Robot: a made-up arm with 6 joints.
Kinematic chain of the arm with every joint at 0, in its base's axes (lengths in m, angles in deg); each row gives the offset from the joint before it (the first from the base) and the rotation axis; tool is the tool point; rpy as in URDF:
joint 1: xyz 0 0 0.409 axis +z
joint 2: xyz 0 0 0 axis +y
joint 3: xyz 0.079 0 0.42 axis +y
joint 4: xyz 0.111 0 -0.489 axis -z
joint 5: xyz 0 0 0 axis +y
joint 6: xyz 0.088 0 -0.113 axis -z
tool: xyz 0 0 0 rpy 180 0 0
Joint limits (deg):
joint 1: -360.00..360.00
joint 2: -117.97..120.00
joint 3: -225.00..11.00
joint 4: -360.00..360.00
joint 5: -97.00..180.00
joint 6: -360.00..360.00
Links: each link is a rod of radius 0.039 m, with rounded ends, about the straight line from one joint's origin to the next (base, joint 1, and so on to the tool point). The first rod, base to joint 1, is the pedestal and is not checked.
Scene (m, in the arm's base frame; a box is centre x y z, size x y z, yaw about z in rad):
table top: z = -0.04
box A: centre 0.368 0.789 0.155 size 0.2 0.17 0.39 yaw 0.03
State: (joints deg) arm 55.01 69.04 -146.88 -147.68 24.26 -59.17
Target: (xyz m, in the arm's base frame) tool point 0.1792 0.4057 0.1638
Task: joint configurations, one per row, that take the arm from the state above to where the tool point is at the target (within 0.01 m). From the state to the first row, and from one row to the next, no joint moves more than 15 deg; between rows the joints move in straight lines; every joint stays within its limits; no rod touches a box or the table.
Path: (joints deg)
1: 53.53 54.99 -133.25 -151.53 21.78 -53.50
2: 52.05 40.94 -119.63 -155.37 19.30 -47.83
3: 50.56 26.89 -106.00 -159.22 16.82 -42.16
4: 49.08 12.84 -92.37 -163.06 14.34 -36.49
5: 52.77 19.89 -77.70 -161.11 3.20 -44.05
6: 56.46 26.94 -63.02 -159.16 -7.95 -51.61
7: 60.15 34.00 -48.34 -157.21 -19.10 -59.17

